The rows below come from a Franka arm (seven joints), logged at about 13 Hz.
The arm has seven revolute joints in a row. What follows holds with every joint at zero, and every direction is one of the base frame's.
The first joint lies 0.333 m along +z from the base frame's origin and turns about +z.
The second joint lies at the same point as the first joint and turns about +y.
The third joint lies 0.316 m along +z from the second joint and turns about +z.
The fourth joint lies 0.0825 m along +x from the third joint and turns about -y.
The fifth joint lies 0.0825 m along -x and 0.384 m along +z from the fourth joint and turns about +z.
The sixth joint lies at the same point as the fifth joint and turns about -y.
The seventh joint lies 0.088 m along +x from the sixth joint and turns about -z.
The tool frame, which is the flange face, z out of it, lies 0.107 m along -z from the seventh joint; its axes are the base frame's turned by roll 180, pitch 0 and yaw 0 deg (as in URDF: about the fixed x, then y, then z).
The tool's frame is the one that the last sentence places.
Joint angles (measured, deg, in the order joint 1, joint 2, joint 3, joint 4, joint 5, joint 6, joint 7), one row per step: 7.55, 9.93, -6.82, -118.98, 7.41, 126.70, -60.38; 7.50, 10.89, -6.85, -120.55, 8.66, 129.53, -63.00; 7.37, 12.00, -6.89, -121.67, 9.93, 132.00, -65.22; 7.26, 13.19, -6.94, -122.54, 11.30, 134.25, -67.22; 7.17, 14.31, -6.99, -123.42, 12.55, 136.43, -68.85; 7.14, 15.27, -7.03, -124.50, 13.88, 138.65, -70.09; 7.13, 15.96, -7.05, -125.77, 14.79, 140.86, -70.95; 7.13, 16.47, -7.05, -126.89, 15.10, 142.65, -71.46; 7.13, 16.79, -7.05, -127.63, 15.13, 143.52, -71.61; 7.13, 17.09, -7.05, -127.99, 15.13, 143.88, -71.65
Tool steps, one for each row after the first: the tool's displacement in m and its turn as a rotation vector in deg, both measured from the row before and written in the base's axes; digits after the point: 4 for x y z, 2 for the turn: -0.0026, -0.0013, -0.0171, 0.67, -0.53, 1.45; -0.0015, -0.0023, -0.0155, 0.59, -0.45, 0.92; -0.0012, -0.0023, -0.0146, 0.57, -0.40, 0.61; -0.0018, -0.0024, -0.0140, 0.41, -0.36, 0.30; -0.0033, -0.0020, -0.0136, 0.38, -0.32, -0.14; -0.0046, -0.0019, -0.0121, 0.07, -0.33, -0.20; -0.0045, -0.0014, -0.0098, -0.24, -0.19, 0.00; -0.0037, -0.0008, -0.0067, -0.20, 0.19, -0.01; -0.0022, -0.0004, -0.0047, -0.11, 0.30, -0.02
